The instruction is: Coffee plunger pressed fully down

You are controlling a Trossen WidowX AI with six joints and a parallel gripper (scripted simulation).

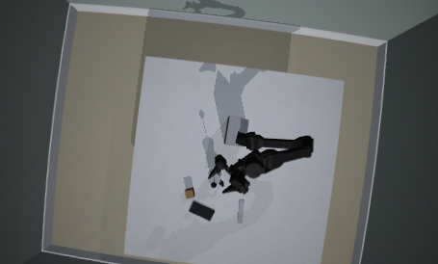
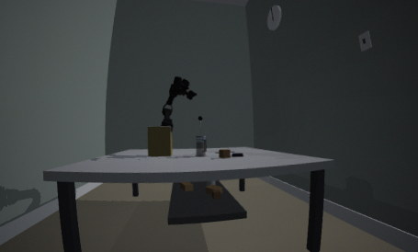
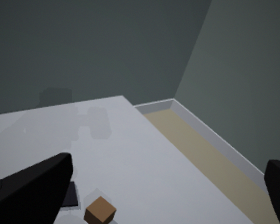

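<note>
My gripper tip is 60 mm short of the coffee press, 10 mm to the right of it and 320 mm above it. Also, from my gripper tip: flat black block 300 mm ahead, 20 mm to the right, 440 mm below.
</note>
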